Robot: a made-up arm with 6 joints.
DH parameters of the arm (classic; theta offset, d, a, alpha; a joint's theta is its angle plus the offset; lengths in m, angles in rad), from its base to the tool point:
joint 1: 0 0.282 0 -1.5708
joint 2: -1.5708 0 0.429 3.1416
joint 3: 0 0 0 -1.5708
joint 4: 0 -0.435 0 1.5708
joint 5: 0 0.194 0 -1.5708
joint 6: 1.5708 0 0 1.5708
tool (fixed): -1.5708 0 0 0
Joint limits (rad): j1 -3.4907..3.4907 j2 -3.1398..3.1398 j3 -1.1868..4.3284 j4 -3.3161..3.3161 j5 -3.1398..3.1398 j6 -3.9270..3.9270
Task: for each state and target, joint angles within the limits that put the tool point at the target. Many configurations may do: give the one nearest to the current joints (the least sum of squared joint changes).
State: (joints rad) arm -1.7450 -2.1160 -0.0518 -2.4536 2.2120 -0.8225
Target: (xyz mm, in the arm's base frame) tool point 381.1 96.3 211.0
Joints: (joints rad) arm -2.4777 -2.9562 -0.4607 -2.5314 2.2120 -0.8225
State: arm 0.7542 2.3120 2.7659 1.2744 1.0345 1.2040
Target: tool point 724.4 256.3 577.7
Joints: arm 0.4402 1.6460 2.0294 1.1639 1.0345 1.2040
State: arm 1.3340 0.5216 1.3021 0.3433 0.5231 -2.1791
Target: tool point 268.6 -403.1 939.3
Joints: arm 1.8035 -0.1773 2.1907 0.5196 0.5231 -2.1791
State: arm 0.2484 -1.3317 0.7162 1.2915 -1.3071 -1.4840
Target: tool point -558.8 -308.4 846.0
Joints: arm 0.3974 -1.2008 0.4954 1.2122 -1.3071 -1.4840
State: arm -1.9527 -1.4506 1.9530 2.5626 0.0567 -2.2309
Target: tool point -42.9 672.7 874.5
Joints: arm -1.3299 -0.8011 1.3105 2.2300 0.0567 -2.2309
